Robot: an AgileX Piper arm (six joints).
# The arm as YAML. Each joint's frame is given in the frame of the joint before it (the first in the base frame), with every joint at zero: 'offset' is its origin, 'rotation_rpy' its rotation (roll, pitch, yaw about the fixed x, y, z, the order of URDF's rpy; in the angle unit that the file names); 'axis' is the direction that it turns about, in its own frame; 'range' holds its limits. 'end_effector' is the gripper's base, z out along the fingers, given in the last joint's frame.
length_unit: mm
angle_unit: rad
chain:
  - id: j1
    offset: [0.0, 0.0, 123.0]
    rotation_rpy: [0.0, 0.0, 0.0]
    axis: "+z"
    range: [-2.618, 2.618]
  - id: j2
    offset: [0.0, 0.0, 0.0]
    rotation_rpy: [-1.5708, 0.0, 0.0]
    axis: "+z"
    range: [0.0, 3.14]
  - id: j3
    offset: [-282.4, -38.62, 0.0]
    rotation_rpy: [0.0, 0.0, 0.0]
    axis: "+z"
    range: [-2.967, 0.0]
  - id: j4
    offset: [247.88, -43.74, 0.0]
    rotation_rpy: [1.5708, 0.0, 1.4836]
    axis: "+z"
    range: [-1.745, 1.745]
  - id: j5
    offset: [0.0, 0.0, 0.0]
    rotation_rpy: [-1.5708, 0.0, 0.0]
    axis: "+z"
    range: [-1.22, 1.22]
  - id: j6
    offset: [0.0, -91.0, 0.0]
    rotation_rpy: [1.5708, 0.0, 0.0]
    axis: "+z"
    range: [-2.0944, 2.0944]
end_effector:
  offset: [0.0, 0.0, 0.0]
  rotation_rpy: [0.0, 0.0, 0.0]
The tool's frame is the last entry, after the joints.
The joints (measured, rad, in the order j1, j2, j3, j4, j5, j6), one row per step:
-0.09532 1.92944 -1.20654 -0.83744 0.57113 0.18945
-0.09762 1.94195 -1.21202 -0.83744 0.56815 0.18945
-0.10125 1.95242 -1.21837 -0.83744 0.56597 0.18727
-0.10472 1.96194 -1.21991 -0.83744 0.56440 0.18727
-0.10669 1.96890 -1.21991 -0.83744 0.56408 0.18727
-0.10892 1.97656 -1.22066 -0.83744 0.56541 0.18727
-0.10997 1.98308 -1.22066 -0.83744 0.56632 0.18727
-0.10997 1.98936 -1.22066 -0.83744 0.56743 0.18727
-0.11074 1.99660 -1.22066 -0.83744 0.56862 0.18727
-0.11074 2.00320 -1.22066 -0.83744 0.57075 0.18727
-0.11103 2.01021 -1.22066 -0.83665 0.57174 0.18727
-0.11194 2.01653 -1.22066 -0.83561 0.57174 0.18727
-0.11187 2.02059 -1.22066 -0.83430 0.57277 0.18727
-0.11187 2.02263 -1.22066 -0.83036 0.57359 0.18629
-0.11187 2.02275 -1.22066 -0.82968 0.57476 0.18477
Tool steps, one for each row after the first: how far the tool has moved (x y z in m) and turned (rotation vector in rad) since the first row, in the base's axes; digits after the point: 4 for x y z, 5 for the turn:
0.0017 -0.0009 -0.0035 0.00180 0.00488 -0.00052
0.0034 -0.0024 -0.0060 0.00213 0.00840 -0.00113
0.0039 -0.0037 -0.0093 0.00355 0.01522 -0.00367
0.0041 -0.0045 -0.0121 0.00441 0.02191 -0.00546
0.0042 -0.0055 -0.0150 0.00465 0.02972 -0.00848
0.0042 -0.0060 -0.0176 0.00500 0.03685 -0.01007
0.0043 -0.0061 -0.0201 0.00524 0.04389 -0.01073
0.0044 -0.0064 -0.0230 0.00555 0.05194 -0.01220
0.0044 -0.0066 -0.0256 0.00542 0.06002 -0.01344
0.0044 -0.0067 -0.0284 0.00639 0.06764 -0.01479
0.0044 -0.0070 -0.0310 0.00789 0.07383 -0.01635
0.0044 -0.0070 -0.0326 0.00892 0.07850 -0.01769
0.0043 -0.0069 -0.0335 0.01150 0.08124 -0.01983
0.0042 -0.0070 -0.0336 0.01100 0.08282 -0.01970

